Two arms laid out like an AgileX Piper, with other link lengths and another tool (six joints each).
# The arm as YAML. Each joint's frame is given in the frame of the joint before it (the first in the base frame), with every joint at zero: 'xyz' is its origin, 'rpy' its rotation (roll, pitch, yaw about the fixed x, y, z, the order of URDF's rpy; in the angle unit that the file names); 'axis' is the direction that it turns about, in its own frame. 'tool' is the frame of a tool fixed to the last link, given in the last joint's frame.
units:
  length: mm
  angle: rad
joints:
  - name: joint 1
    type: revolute
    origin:
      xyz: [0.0, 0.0, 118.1]
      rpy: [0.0, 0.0, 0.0]
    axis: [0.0, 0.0, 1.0]
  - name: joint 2
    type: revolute
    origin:
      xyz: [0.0, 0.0, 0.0]
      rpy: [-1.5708, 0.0, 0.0]
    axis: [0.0, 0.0, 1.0]
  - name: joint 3
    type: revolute
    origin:
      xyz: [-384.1, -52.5, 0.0]
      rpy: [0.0, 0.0, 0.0]
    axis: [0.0, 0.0, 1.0]
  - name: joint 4
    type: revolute
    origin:
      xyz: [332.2, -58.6, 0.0]
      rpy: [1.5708, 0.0, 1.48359]
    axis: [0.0, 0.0, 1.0]
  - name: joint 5
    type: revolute
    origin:
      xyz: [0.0, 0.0, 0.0]
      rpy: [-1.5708, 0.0, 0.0]
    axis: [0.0, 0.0, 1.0]
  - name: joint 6
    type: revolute
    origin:
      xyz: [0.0, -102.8, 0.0]
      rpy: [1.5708, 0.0, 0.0]
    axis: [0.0, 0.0, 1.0]
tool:
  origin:
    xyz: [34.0, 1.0, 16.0]
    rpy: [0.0, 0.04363, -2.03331]
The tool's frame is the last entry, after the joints.
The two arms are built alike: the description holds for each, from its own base.
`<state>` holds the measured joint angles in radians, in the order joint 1, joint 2, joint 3, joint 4, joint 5, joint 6, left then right.
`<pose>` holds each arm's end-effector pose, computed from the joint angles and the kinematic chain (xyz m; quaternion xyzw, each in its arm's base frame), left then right.
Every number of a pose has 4 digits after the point. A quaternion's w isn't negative.
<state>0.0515 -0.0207 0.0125 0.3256 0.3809 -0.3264 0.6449 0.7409 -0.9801 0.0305 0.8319 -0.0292</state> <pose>0.0506 0.0170 0.1600 -0.6970 0.3688 -0.5001 0.3580 0.1165 0.0919 0.4645 -0.8333 0.1972 -0.3374 0.3910</pose>
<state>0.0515 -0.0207 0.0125 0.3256 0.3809 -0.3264 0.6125 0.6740 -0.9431 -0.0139 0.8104 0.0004</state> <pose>0.0506 0.0170 0.1600 -0.6970 0.3688 -0.5001 0.3580 0.1060 0.0738 0.4610 -0.8146 0.2155 -0.3684 0.3926</pose>
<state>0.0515 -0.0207 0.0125 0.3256 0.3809 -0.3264 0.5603 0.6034 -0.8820 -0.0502 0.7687 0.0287</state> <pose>0.0506 0.0170 0.1600 -0.6970 0.3688 -0.5001 0.3580 0.0973 0.0570 0.4492 -0.7926 0.2406 -0.4001 0.3922</pose>
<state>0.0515 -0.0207 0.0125 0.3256 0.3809 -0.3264 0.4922 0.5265 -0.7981 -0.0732 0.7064 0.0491</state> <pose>0.0506 0.0170 0.1600 -0.6970 0.3688 -0.5001 0.3580 0.0893 0.0424 0.4298 -0.7671 0.2671 -0.4323 0.3916</pose>
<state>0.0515 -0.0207 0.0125 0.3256 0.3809 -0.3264 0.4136 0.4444 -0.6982 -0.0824 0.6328 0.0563</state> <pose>0.0506 0.0170 0.1600 -0.6970 0.3688 -0.5001 0.3580 0.0814 0.0301 0.4042 -0.7403 0.2913 -0.4643 0.3892</pose>
